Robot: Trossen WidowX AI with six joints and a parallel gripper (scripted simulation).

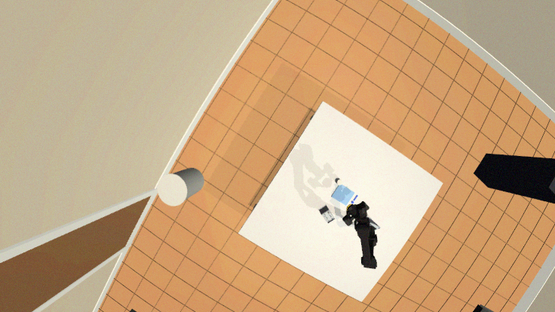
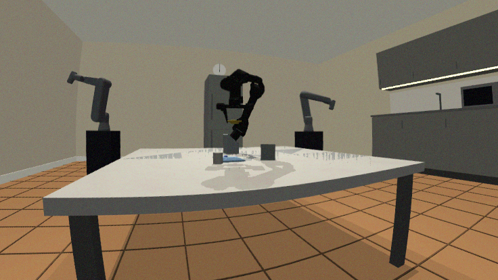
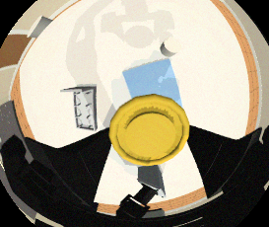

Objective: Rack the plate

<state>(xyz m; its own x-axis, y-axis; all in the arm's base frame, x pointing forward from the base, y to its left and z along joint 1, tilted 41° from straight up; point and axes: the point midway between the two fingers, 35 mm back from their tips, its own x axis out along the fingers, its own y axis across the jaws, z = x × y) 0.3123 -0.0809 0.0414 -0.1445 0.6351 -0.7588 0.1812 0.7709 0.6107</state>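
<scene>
Now: gripper tip 10 mm short of the grey dish rack, 170 mm to the right of it and 160 mm above it. Also, from my gripper tip: light blue mat (10 mm ahead, 40 mm to the right, 180 mm below); yellow plate (10 mm above).
</scene>
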